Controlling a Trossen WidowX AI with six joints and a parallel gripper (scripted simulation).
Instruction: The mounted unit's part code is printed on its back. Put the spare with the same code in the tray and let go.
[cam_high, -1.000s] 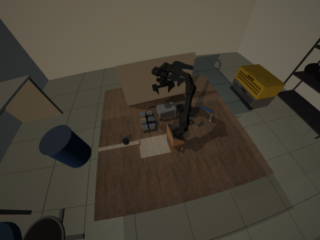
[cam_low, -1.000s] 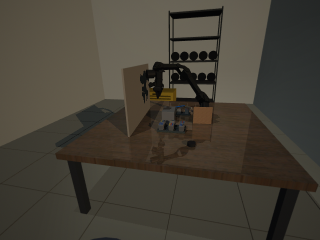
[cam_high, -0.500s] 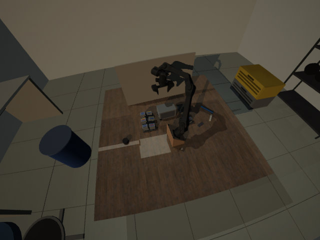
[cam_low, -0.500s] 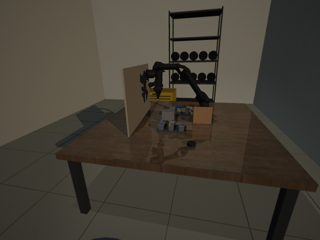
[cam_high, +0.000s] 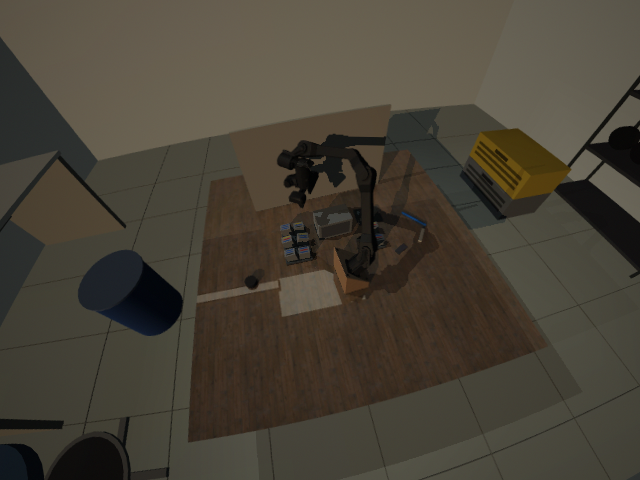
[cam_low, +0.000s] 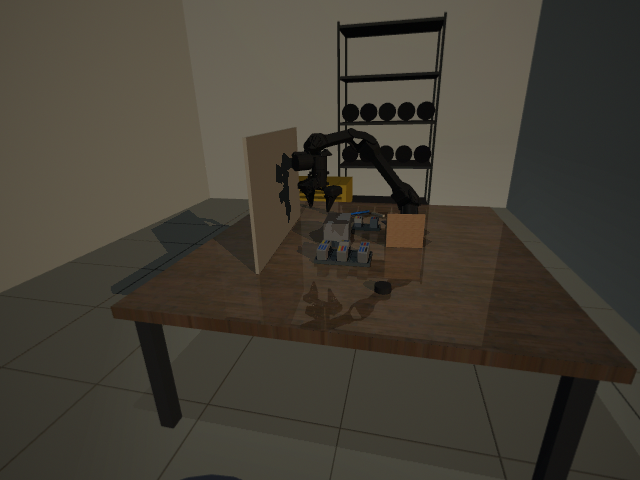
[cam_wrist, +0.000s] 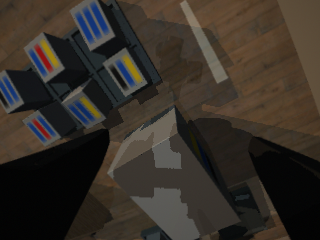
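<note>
My gripper tip is 12 cm above the grey spare cube, 5 cm to the right of it and 4 cm past it. Round my gripper tip: white panel 19 cm ahead, 7 cm to the right, 6 cm above; then grey mounted unit 11 cm below, 10 cm to the right, 5 cm behind; then black puck 29 cm behind, 27 cm to the left, 15 cm below.
</note>
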